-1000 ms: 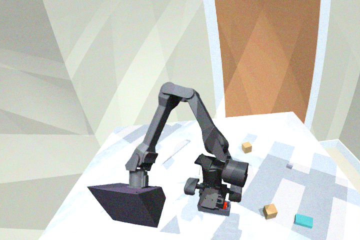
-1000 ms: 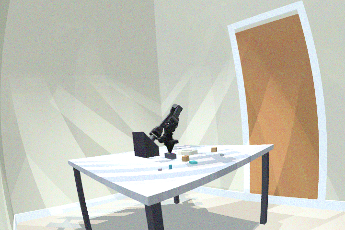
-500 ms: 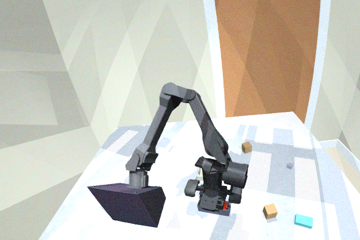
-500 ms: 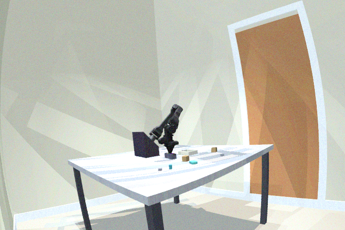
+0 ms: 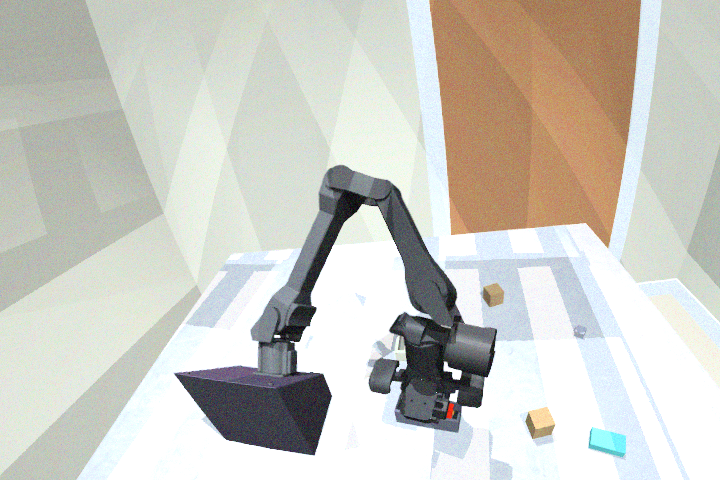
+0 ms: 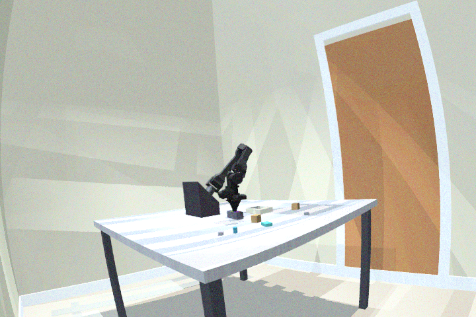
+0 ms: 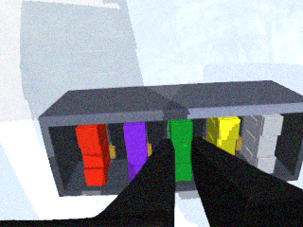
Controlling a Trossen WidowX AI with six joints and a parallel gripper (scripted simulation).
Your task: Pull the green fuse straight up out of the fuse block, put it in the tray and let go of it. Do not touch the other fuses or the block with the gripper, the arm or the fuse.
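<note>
The pale tray is 19 cm to the left of my gripper tip, 3 cm below it and 2 cm behind it. The rest, counted from my gripper tip: cyan block: 31 cm ahead, 5 cm to the right, 3 cm below; then tan cube: 20 cm ahead, 2 cm to the right, 2 cm below; then green fuse: 1 cm below.
</note>
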